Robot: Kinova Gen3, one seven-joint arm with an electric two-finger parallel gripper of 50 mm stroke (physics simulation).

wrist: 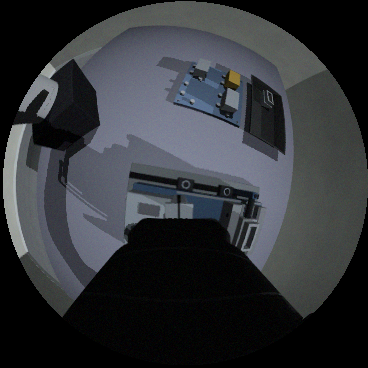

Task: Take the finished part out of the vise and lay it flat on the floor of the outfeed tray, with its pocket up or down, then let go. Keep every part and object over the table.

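Seen in the pictures: gripper, fingertip midpoint: (178,202); arm's base at its link origin: (43,101).
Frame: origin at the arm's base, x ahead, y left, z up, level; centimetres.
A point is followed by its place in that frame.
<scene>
My gripper (178,202) @(x 31.4, y -13.4, z -5.0 cm) is shut and empty, with its pale fingertips meeting over the blue bed of the vise (155,170) @(x 27.1, y -9.6, z -13.0 cm). The vise lies at the lower middle of the wrist view, partly hidden by the gripper body. A flat light-grey block (132,205) @(x 25.2, y -15.1, z -5.4 cm) with a darker rectangle on top is at the vise's left end. I cannot tell which piece in the vise is the finished part; the near side is hidden. The dark tray (261,122) @(x 51.4, y 10.0, z -13.7 cm) is at the upper right. A small grey piece with a pale rectangular outline (269,97) @(x 53.8, y 20.3, z -11.1 cm) shows in its far half.
A blue board (202,92) @(x 33.3, y 12.0, z -14.1 cm) with small pegs, two grey blocks (202,68) @(x 31.5, y 18.3, z -10.6 cm) (230,100) @(x 39.4, y 9.7, z -10.5 cm) and a yellow block (232,79) @(x 39.8, y 18.2, z -10.6 cm) stands left of the dark tray. A tall black box (74,102) @(x 10.5, y -1.0, z -2.8 cm) and a white rounded object (47,92) @(x 5.0, y -0.2, z 2.5 cm) are at the far left. The vise's right end has raised parts.
</scene>
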